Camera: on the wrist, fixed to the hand. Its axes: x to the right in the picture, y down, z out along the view.
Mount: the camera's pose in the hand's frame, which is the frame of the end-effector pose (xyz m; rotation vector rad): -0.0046 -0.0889 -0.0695 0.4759 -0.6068 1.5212
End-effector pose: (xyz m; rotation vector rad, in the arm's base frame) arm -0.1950 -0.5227 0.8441 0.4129 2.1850 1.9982
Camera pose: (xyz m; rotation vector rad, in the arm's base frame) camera -0.2199 -0.5967 0.7625 -2.1297 -1.3929 -0.8232
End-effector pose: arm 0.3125 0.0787 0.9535 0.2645 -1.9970 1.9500
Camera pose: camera 0.3564 0.1435 1.0349 0.4516 1.0037 -1.6202
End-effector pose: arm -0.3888 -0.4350 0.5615 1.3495 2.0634 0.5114
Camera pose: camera -0.4946 -0.4744 0.5594 2.7667 0.3656 0.0926
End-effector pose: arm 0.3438 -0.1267 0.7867 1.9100 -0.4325 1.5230
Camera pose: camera 0.3461 -0.0158 0.7653 -1.5164 1.4407 -1.1255
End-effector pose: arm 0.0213 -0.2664 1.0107 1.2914 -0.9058 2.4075
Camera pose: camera 0.0224 -0.1535 1.0141 -0.7569 0.8299 -1.3192
